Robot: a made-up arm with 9 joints. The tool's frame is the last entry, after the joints. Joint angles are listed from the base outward.
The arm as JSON. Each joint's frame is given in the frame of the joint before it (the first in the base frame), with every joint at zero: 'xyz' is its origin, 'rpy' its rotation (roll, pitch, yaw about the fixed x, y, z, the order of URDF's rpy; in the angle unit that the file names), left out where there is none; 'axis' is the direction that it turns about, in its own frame. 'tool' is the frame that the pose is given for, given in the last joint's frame.
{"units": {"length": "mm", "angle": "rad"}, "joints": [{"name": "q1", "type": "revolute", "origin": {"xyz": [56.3, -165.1, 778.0]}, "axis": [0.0, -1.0, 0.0]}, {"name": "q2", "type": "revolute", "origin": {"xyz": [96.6, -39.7, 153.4]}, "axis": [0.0, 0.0, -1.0]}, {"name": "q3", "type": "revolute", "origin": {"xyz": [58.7, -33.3, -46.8]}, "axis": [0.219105, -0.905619, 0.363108]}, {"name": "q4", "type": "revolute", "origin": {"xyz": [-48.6, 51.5, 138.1]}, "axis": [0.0, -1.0, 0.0]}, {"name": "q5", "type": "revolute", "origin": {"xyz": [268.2, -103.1, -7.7]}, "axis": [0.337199, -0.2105, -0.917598]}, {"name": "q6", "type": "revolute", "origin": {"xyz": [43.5, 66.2, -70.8]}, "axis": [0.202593, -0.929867, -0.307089]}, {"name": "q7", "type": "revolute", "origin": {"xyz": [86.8, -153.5, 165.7]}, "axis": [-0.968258, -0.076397, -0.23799]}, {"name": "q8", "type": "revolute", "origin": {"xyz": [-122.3, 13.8, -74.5]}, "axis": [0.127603, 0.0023, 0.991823]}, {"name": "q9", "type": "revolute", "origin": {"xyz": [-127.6, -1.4, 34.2]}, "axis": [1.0, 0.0, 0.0]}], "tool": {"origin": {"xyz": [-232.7, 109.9, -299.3], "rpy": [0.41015, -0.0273, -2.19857]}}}
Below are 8 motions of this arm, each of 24 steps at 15 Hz.
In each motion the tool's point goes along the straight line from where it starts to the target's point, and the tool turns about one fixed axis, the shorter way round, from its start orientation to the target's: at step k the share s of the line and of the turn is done. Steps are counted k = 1, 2, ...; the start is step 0. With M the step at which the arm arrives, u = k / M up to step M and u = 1 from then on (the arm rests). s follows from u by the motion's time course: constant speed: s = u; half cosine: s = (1 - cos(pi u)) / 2; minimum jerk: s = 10 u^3 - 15 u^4 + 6 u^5.
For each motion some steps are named. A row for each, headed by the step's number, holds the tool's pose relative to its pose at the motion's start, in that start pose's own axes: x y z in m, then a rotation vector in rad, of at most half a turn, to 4 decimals.
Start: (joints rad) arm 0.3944 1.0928 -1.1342 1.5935 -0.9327 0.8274 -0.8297 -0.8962 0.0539
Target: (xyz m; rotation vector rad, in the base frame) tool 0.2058 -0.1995 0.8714 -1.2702 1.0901 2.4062
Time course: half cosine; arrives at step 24
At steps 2, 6, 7, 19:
2: -0.0013 -0.0012 -0.0001 0.0042 0.0028 -0.0009
6: -0.0116 -0.0104 -0.0005 0.0362 0.0240 -0.0077
7: -0.0155 -0.0138 -0.0007 0.0483 0.0320 -0.0102
19: -0.0710 -0.0634 -0.0033 0.2215 0.1467 -0.0469

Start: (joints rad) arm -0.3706 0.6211 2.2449 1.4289 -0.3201 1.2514 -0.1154 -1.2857 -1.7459
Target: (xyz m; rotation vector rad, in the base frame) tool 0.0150 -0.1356 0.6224 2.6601 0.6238 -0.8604
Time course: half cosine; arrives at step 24
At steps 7, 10, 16, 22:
7: 0.0486 0.0557 0.0602 -0.1274 0.0324 0.0098
10: 0.0920 0.1055 0.1140 -0.2414 0.0614 0.0186
16: 0.1862 0.2136 0.2307 -0.4886 0.1243 0.0376
22: 0.2440 0.2799 0.3024 -0.6403 0.1630 0.0493

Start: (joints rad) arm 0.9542 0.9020 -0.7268 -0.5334 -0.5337 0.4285 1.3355 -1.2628 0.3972
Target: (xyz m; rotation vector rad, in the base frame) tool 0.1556 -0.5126 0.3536 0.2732 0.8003 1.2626
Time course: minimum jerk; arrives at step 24
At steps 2, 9, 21, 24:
2: -0.0002 0.0002 -0.0005 0.0005 -0.0024 -0.0028
9: -0.0121 0.0104 -0.0257 0.0258 -0.1314 -0.1520
21: -0.0434 0.0371 -0.0918 0.0921 -0.4699 -0.5436
24: -0.0441 0.0377 -0.0933 0.0936 -0.4776 -0.5524

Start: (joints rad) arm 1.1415 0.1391 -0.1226 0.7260 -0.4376 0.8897 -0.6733 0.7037 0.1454
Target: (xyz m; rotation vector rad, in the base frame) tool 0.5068 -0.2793 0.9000 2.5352 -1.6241 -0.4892
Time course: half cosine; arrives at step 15
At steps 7, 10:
7: -0.0794 -0.1102 -0.0133 0.1615 -0.4301 -0.1767
10: -0.1330 -0.1846 -0.0223 0.2706 -0.7204 -0.2960

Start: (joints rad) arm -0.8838 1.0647 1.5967 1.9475 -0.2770 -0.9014 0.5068 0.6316 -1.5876
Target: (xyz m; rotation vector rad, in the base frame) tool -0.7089 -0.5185 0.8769 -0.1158 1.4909 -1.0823
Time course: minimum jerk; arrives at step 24
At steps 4, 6, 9, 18, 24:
4: 0.0083 -0.0034 0.0069 0.0126 -0.0295 -0.0177
6: 0.0241 -0.0098 0.0201 0.0366 -0.0862 -0.0517
9: 0.0640 -0.0261 0.0534 0.0973 -0.2291 -0.1373
18: 0.2086 -0.0851 0.1740 0.3171 -0.7463 -0.4474
24: 0.2327 -0.0950 0.1941 0.3537 -0.8325 -0.4990

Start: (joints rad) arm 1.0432 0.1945 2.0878 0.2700 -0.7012 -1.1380 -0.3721 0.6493 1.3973
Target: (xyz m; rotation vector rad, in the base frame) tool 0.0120 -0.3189 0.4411 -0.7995 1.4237 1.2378
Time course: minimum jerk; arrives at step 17
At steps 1, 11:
1: -0.0002 0.0004 -0.0006 0.0022 -0.0039 -0.0026
11: -0.0722 0.1707 -0.2399 0.8961 -1.5861 -1.0548

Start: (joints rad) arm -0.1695 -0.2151 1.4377 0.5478 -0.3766 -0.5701 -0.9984 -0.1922 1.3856
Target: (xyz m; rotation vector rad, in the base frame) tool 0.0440 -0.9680 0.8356 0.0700 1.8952 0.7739
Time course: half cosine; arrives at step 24
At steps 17, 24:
17: 0.1623 -0.0084 0.3472 -0.8711 0.6098 0.1401
24: 0.2017 -0.0104 0.4316 -1.0830 0.7581 0.1742

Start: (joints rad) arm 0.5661 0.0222 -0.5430 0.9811 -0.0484 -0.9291 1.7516 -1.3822 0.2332
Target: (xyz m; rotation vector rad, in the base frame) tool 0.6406 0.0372 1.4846 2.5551 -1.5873 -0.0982
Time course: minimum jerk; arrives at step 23
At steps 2, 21, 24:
2: -0.0029 0.0032 0.0031 -0.0029 0.0053 -0.0079
21: -0.4948 0.5477 0.5426 -0.4960 0.9095 -1.3634
24: -0.4976 0.5509 0.5457 -0.4989 0.9148 -1.3713

